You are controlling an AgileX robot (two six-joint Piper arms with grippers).
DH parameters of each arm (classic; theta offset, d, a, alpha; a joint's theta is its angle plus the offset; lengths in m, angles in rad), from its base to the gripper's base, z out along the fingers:
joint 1: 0 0.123 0 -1.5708
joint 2: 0.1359 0 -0.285 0
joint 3: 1.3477 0 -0.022 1.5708
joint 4: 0 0.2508 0 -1.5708
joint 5: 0 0 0.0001 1.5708
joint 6: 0 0.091 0 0
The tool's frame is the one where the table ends.
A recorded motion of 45 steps. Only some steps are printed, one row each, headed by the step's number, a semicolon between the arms.
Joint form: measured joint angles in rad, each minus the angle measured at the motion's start. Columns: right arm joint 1, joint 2, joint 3, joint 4, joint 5, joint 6; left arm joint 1, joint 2, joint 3, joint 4, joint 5, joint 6.
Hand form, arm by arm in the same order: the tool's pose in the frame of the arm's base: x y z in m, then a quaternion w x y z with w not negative. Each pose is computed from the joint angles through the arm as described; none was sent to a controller.
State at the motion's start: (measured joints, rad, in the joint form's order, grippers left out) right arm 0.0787 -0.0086 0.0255 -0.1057 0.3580 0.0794; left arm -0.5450 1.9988 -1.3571 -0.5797 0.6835 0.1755
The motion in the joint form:
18: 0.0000 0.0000 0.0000 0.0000 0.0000 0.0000; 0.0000 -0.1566 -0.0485 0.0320 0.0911 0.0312
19: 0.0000 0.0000 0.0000 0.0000 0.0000 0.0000; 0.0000 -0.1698 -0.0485 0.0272 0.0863 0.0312
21: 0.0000 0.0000 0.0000 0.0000 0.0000 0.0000; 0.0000 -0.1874 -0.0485 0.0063 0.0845 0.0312
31: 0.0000 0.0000 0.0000 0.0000 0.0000 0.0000; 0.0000 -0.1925 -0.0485 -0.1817 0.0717 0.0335
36: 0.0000 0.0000 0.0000 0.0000 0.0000 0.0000; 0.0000 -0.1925 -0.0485 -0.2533 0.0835 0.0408
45: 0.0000 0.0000 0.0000 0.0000 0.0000 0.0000; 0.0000 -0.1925 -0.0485 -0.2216 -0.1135 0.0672
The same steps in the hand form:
18: 0.0533 0.0008 0.1730 0.59924 -0.02828 0.80006 0.00289; 0.3236 -0.2350 0.2461 0.17198 0.20826 0.92708 -0.25994
19: 0.0533 0.0008 0.1730 0.59924 -0.02828 0.80006 0.00289; 0.3225 -0.2344 0.2517 0.17972 0.20704 0.92478 -0.26386
21: 0.0533 0.0008 0.1730 0.59924 -0.02828 0.80006 0.00289; 0.3202 -0.2343 0.2594 0.18635 0.20193 0.92141 -0.27479
31: 0.0533 0.0008 0.1730 0.59924 -0.02828 0.80006 0.00289; 0.3178 -0.2431 0.2687 0.17489 0.14622 0.90933 -0.34806
36: 0.0533 0.0008 0.1730 0.59924 -0.02828 0.80006 0.00289; 0.3160 -0.2463 0.2715 0.16283 0.13052 0.90333 -0.37475
45: 0.0533 0.0008 0.1730 0.59924 -0.02828 0.80006 0.00289; 0.3332 -0.2433 0.2760 0.26021 0.11269 0.89202 -0.35199

